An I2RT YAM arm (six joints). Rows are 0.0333 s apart.
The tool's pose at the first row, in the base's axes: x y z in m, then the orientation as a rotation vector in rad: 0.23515, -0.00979, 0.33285, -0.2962, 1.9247, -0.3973
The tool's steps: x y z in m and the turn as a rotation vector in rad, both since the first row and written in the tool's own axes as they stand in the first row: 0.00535, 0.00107, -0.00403, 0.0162, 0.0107, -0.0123; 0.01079, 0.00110, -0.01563, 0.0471, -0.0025, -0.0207; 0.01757, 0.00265, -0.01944, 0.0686, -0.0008, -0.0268; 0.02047, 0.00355, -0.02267, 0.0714, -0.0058, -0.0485; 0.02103, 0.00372, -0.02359, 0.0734, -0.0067, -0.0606; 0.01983, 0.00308, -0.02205, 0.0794, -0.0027, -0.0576; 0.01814, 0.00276, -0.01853, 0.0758, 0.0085, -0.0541; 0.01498, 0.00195, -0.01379, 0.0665, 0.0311, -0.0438; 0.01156, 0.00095, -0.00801, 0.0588, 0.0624, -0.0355; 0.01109, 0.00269, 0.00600, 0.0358, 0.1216, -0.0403; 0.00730, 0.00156, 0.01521, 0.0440, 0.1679, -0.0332
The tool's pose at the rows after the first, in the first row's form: 0.22939, -0.01033, 0.32930, -0.2960, 1.9301, -0.4232; 0.21660, -0.01083, 0.32875, -0.2858, 1.9084, -0.4551; 0.21051, -0.01151, 0.32372, -0.2773, 1.9037, -0.4798; 0.20641, -0.01137, 0.32203, -0.2973, 1.8960, -0.4957; 0.20534, -0.01130, 0.32181, -0.3078, 1.8933, -0.5053; 0.20723, -0.01163, 0.32255, -0.3004, 1.8959, -0.5099; 0.21113, -0.01175, 0.32288, -0.2977, 1.9081, -0.5069; 0.21673, -0.01191, 0.32422, -0.2904, 1.9337, -0.4965; 0.22338, -0.01229, 0.32550, -0.2826, 1.9671, -0.4909; 0.23652, -0.01242, 0.32030, -0.2935, 2.0307, -0.4856; 0.24650, -0.01324, 0.32075, -0.2734, 2.0742, -0.4993
